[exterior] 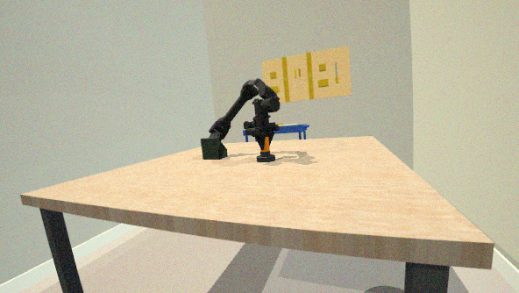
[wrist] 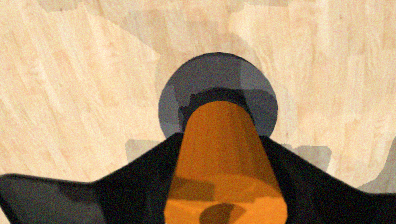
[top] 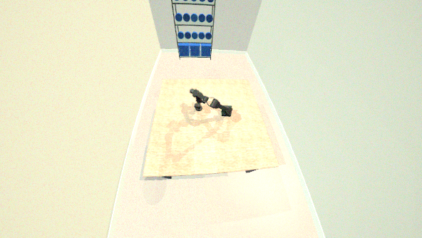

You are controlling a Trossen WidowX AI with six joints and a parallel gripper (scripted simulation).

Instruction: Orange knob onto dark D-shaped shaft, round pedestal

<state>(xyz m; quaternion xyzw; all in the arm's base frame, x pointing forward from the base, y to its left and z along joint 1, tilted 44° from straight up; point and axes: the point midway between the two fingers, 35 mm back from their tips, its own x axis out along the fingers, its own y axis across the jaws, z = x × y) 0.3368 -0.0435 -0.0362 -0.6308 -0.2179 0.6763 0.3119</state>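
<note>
My gripper tip is now 2 cm below the orange knob. Also, from my gripper tip: pedestal 2 cm below.
</note>
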